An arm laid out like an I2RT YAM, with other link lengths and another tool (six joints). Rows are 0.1 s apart.
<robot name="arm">
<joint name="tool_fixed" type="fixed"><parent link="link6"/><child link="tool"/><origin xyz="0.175 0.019 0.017" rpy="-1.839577 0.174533 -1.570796"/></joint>
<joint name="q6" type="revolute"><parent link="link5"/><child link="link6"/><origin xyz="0.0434 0 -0.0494" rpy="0 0 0"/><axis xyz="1 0 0"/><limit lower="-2.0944" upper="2.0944"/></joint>
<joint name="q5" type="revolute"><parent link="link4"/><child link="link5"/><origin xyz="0.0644 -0.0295 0.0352" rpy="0 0 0"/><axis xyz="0 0 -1"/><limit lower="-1.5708" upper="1.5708"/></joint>
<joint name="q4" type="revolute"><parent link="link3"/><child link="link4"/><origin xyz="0.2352 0.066 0.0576" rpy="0 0 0"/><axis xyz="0 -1 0"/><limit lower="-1.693" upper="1.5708"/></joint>
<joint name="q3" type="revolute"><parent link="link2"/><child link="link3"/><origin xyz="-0.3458 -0.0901 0" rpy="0 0 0"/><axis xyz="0 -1 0"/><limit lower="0" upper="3.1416"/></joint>
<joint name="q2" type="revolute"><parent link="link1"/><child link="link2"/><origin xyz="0.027 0.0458 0.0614" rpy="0 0 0"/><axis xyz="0 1 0"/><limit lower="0" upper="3.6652"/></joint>
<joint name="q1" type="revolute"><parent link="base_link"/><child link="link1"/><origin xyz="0 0 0.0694" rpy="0 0 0"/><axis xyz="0 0 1"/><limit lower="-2.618" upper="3.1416"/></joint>
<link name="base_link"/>
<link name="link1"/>
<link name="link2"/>
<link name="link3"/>
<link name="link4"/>
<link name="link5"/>
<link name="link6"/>
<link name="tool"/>
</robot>
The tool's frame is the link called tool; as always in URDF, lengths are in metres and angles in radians.
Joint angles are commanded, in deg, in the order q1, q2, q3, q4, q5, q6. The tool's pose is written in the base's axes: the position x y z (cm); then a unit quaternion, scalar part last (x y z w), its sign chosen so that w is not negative. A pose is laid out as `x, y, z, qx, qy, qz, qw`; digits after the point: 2 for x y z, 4 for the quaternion.
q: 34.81 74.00 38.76 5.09 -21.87 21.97
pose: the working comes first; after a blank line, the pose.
Where each joint sits with the arm in this pose, in the base's axes (m; each line is computed from the numbers above, not from the rounded line before):
q1: 0.0000 0.0000 0.0694
q2: -0.0040 0.0530 0.1308
q3: -0.0308 -0.0754 0.4632
q4: 0.1165 0.1075 0.3745
q5: 0.1936 0.1251 0.3726
q6: 0.1926 0.1441 0.3097
the tool: 0.2712 0.2909 0.2500

27.12, 29.09, 25.00, -0.7442, 0.5050, 0.1313, 0.4169
